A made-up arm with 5 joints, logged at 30 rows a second.
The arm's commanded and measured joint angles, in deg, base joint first. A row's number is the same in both.
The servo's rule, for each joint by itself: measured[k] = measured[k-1] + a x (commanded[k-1-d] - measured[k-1]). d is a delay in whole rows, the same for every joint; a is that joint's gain. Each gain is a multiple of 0.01, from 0.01 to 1. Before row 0 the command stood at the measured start. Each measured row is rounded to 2 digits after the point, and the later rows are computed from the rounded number. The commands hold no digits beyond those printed.
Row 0, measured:
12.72 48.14 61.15 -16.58 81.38
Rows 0 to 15, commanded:
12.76 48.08 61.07 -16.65 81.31
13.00 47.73 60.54 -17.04 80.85
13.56 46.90 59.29 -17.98 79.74
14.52 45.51 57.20 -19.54 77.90
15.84 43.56 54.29 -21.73 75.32
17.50 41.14 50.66 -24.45 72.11
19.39 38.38 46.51 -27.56 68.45
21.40 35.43 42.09 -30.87 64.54
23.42 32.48 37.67 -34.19 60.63
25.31 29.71 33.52 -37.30 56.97
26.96 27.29 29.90 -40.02 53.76
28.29 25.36 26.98 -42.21 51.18
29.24 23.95 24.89 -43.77 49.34
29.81 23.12 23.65 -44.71 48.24
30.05 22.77 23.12 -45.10 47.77
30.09 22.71 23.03 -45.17 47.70
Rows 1 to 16, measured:
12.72 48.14 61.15 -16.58 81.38
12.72 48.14 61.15 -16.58 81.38
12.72 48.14 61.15 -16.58 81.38
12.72 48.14 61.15 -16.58 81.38
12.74 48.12 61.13 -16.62 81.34
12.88 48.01 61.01 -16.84 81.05
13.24 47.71 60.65 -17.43 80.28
13.92 47.12 59.93 -18.53 78.88
14.94 46.16 58.75 -20.19 76.78
16.30 44.80 57.05 -22.41 74.02
17.94 43.07 54.84 -25.09 70.73
19.77 41.01 52.16 -28.10 67.08
21.70 38.71 49.12 -31.27 63.27
23.61 36.28 45.84 -34.41 59.55
25.39 33.85 42.49 -37.33 56.13
26.93 31.56 39.23 -39.87 53.21
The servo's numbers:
d 4
a 0.53 0.27 0.21 0.52 0.59

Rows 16 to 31, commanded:
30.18 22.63 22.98 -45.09 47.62
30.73 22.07 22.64 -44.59 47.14
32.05 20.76 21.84 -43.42 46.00
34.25 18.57 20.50 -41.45 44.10
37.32 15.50 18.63 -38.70 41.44
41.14 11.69 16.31 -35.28 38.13
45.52 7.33 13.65 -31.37 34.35
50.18 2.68 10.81 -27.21 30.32
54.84 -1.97 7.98 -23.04 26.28
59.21 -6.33 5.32 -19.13 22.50
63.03 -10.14 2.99 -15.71 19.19
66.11 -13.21 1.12 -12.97 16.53
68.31 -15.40 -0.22 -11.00 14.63
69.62 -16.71 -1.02 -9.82 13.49
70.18 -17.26 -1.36 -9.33 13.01
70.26 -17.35 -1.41 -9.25 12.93
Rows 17 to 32, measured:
28.15 29.51 36.22 -41.90 50.93
29.03 27.78 33.58 -43.36 49.34
29.57 26.43 31.38 -44.26 48.41
29.85 25.43 29.63 -44.73 47.99
30.02 24.67 28.23 -44.92 47.77
30.40 23.97 27.06 -44.75 47.40
31.27 23.10 25.96 -44.06 46.57
32.85 21.88 24.81 -42.70 45.11
35.22 20.16 23.51 -40.62 42.94
38.36 17.87 22.00 -37.84 40.10
42.15 15.02 20.25 -34.48 36.71
46.41 11.69 18.27 -30.70 32.94
50.88 8.00 16.11 -26.72 29.01
55.29 4.13 13.84 -22.77 25.17
59.39 0.28 11.56 -19.10 21.64
62.95 -3.36 9.37 -15.91 18.63

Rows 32 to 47, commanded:
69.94 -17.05 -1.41 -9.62 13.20
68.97 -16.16 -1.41 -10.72 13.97
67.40 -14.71 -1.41 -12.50 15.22
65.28 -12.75 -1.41 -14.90 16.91
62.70 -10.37 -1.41 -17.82 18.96
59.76 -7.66 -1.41 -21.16 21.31
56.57 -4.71 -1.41 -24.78 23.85
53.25 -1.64 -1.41 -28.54 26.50
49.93 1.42 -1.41 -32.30 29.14
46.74 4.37 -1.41 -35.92 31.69
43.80 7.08 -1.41 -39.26 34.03
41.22 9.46 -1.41 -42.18 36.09
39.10 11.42 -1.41 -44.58 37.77
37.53 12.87 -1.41 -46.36 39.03
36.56 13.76 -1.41 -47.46 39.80
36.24 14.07 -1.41 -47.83 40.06
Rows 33 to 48, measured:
65.79 -6.61 7.36 -13.36 16.27
67.82 -9.34 5.60 -11.52 14.63
69.07 -11.48 4.14 -10.38 13.67
69.70 -13.06 2.97 -9.79 13.23
69.83 -14.14 2.05 -9.70 13.21
69.37 -14.69 1.32 -10.23 13.66
68.33 -14.70 0.75 -11.41 14.58
66.71 -14.17 0.30 -13.22 15.95
64.58 -13.14 -0.06 -15.61 17.73
62.03 -11.66 -0.34 -18.50 19.84
59.14 -9.78 -0.56 -21.77 22.21
56.02 -7.58 -0.74 -25.29 24.74
52.79 -5.15 -0.88 -28.94 27.34
49.58 -2.58 -0.99 -32.57 29.91
46.52 0.03 -1.08 -36.05 32.34
43.71 2.58 -1.15 -39.24 34.55

